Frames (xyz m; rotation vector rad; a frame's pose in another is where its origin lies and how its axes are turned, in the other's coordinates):
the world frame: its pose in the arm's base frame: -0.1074 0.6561 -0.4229 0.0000 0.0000 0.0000
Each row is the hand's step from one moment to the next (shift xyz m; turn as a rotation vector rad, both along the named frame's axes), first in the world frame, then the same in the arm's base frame.
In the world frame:
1: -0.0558 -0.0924 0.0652 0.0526 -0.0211 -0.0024
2: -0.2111 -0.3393 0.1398 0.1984 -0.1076 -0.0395
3: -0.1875 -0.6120 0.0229 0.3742 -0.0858 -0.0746
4: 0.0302 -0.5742 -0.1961 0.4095 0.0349 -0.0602
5: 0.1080 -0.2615 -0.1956 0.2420 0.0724 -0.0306
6: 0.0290 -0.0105 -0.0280 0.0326 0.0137 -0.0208
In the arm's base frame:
1: -0.0558 -0.0924 0.0652 0.0526 -0.0211 -0.0024
2: -0.2111 -0.3393 0.1398 0.1984 -0.1076 -0.0395
3: -0.1875 -0.6120 0.0229 0.3742 -0.0858 -0.0746
4: 0.0302 -0.5742 -0.1961 0.4095 0.0349 -0.0602
5: 0.1080 -0.2615 -0.1956 0.2420 0.0724 -0.0306
6: 0.0290 -0.0105 -0.0280 0.0326 0.0137 -0.0208

